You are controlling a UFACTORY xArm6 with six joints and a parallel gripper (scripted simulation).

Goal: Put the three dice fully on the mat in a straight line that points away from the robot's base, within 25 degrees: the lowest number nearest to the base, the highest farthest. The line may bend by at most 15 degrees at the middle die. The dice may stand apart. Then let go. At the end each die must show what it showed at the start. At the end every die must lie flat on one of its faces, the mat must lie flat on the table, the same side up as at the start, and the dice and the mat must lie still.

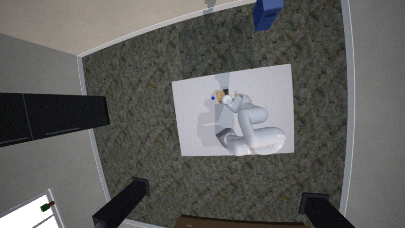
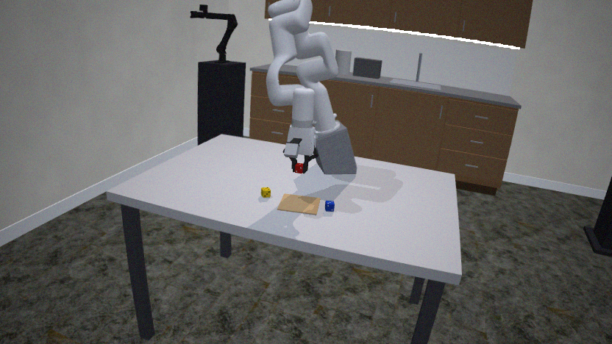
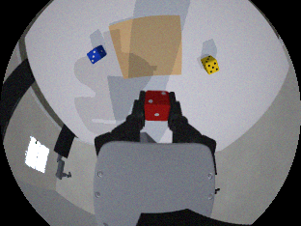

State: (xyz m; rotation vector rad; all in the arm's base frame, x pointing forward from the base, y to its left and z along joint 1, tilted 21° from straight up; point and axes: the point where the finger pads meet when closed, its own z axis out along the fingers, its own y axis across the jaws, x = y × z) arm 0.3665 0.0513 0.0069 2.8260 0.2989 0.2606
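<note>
Now: the tan mat 120 mm below my hand, 40 mm ahead of it and 30 mm to the left of it. The rest, counted from my hand: red die: 10 mm below; then yellow die: 110 mm to the right, 110 mm below, 50 mm ahead; then blue die: 140 mm to the left, 110 mm below, 30 mm ahead.
</note>
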